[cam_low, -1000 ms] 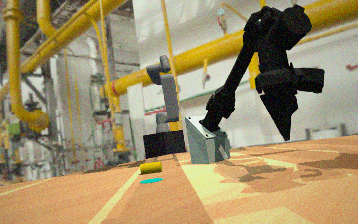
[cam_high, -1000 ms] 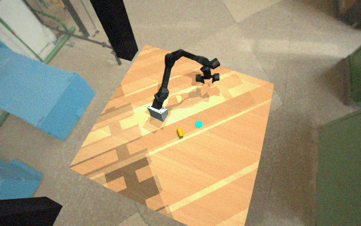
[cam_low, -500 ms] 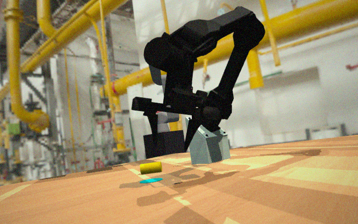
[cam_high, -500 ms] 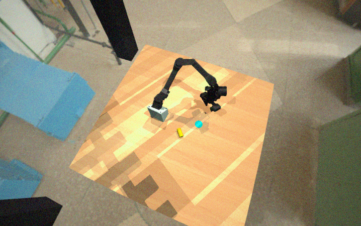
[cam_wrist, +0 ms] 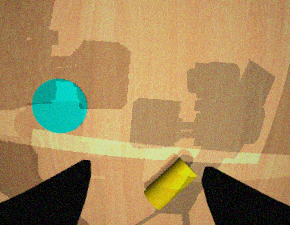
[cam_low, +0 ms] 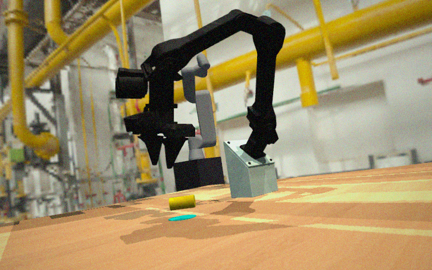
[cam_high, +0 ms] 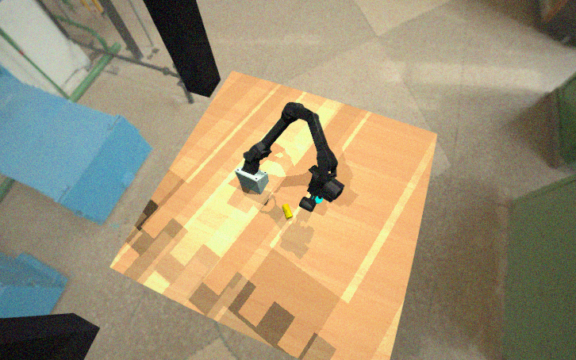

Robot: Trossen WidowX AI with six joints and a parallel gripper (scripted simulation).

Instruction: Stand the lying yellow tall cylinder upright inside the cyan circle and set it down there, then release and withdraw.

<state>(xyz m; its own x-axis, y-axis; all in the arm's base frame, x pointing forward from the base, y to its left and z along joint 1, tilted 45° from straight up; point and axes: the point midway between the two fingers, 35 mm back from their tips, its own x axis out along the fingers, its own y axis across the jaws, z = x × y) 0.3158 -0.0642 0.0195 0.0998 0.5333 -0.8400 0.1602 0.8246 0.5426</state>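
Right now my gripper tip is 10 cm past the yellow tall cylinder, 10 cm above it and 6 cm to the left of it. The rest, counted from my gripper tip: cyan circle: 11 cm below, 7 cm to the left, 2 cm ahead.
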